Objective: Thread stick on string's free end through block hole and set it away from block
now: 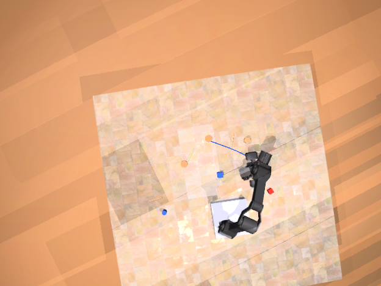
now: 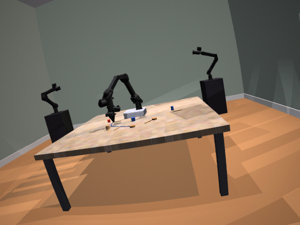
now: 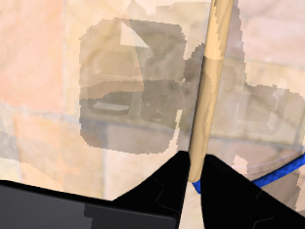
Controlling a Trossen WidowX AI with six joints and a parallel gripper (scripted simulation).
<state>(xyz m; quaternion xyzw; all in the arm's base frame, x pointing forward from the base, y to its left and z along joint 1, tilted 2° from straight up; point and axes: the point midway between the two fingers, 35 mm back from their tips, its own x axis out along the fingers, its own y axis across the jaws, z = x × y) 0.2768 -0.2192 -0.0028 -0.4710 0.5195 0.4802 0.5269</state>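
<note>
Right now my gripper tip is 180 mm to the right of the blue cube and 10 mm above it. From my gripper tip the other things lie so: thin wooden stick: 20 mm to the left; red cube: 160 mm behind, 80 mm to the right, 10 mm below; wooden block: 160 mm ahead, 20 mm to the right.
</note>
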